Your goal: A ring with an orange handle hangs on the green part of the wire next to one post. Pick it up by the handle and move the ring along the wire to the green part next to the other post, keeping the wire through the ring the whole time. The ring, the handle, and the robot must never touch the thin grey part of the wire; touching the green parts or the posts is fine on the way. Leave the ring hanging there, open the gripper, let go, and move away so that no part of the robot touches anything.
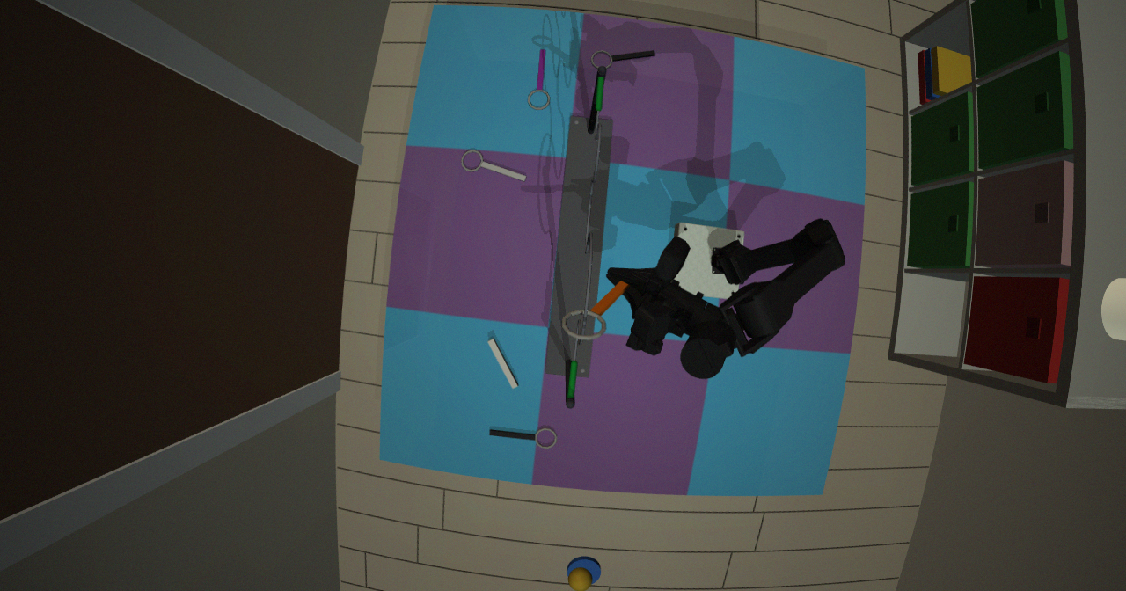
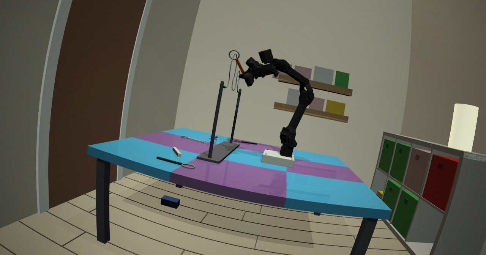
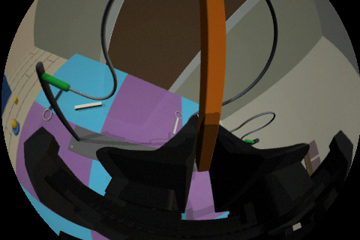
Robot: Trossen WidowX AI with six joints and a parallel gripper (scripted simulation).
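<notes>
The orange-handled ring lies 20 mm ahead of my gripper tip, 50 mm to the left of it and 70 mm above it. Also, from my gripper tip: white bar (210 mm ahead, 240 mm to the left, 420 mm below).
</notes>
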